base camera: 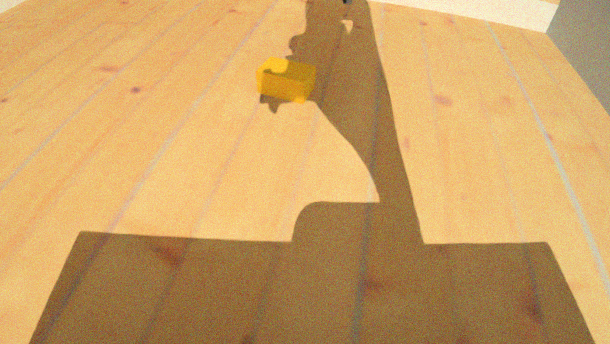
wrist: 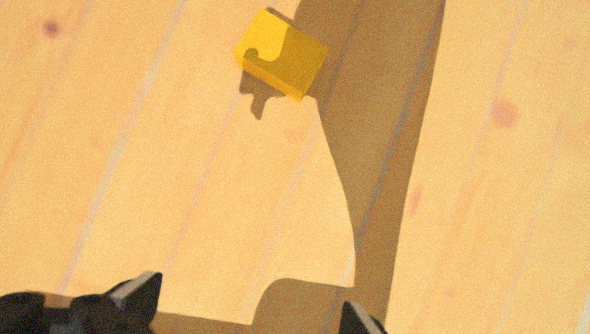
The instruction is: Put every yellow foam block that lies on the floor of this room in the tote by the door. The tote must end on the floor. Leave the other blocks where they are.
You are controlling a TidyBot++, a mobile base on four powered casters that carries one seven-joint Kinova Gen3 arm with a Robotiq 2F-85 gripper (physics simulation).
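Places are measured from the arm's base along level axes (x back, y right, z up), in centimetres.
Pixels of known places: gripper, fingertip midpoint: [wrist: 251, 307].
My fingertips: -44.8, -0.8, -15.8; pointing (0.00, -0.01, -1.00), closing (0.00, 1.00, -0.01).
Note:
Behind a point stands the place of what it marks, as x, y, z.
A yellow foam block [base camera: 286, 80] @(-62.3, -2.6, -35.7) [wrist: 282, 55] @(-64.9, -2.5, -35.2) lies on the wooden floor. It is in the upper middle of the base camera view and at the top middle of the wrist view. The arm's shadow falls over part of it. My gripper [wrist: 251, 307] @(-44.8, -0.8, -15.8) is open and empty, with its two dark fingertips at the bottom edge of the wrist view. It is above the floor, and the block lies beyond the fingertips, apart from them. A small dark tip shows at the top edge of the base camera view. The tote does not show in either view.
A white baseboard strip [base camera: 475, 11] @(-112.7, 52.8, -37.6) runs along the floor's far edge at the top right of the base camera view. A grey upright surface [base camera: 585, 50] @(-85.1, 71.7, -34.1) stands at the right edge. The shadow of the base and arm lies across the floor.

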